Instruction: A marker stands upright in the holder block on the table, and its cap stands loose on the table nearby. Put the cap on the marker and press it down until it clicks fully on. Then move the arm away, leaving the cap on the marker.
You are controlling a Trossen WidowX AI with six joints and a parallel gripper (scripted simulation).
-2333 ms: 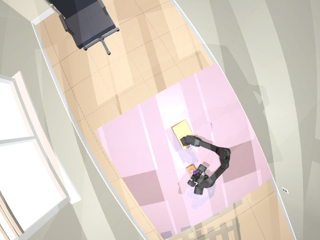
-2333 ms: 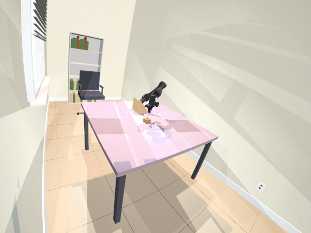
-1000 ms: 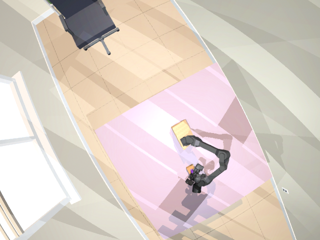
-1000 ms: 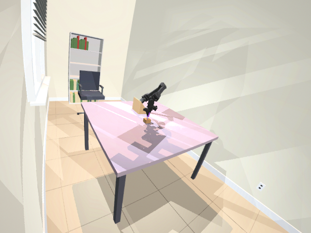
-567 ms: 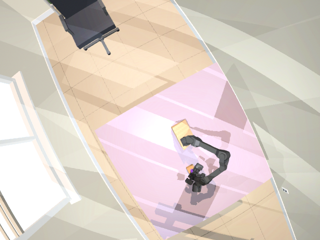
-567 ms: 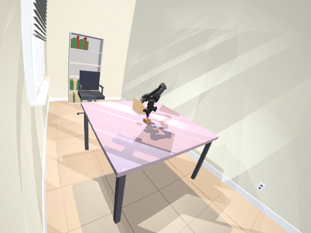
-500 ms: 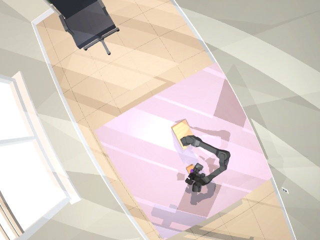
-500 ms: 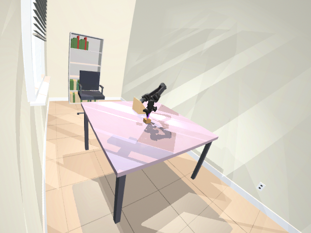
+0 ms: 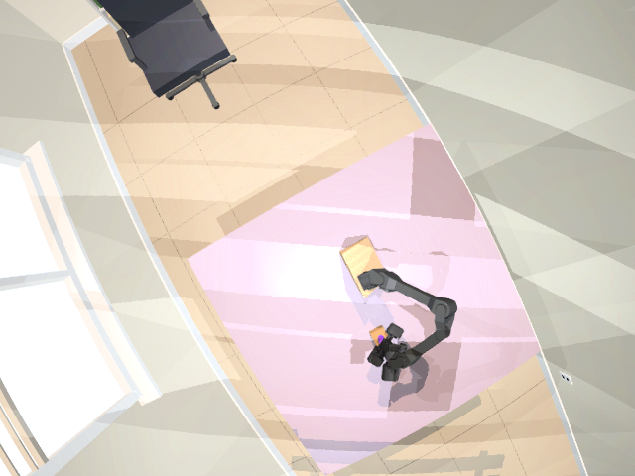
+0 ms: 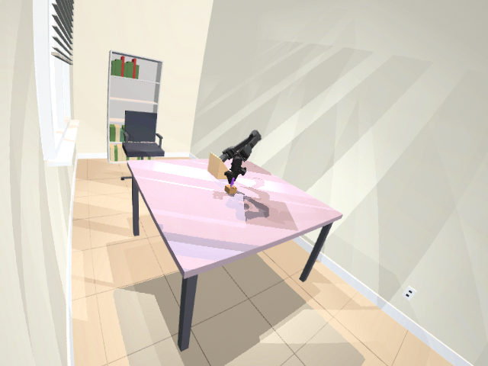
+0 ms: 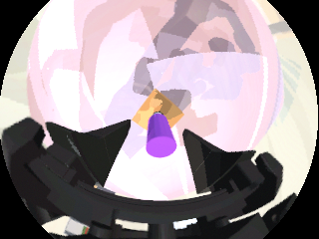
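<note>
Right now my gripper tip is 1 cm below the purple marker cap. From my gripper tip the other things lie so: holder block: 5 cm below.
</note>
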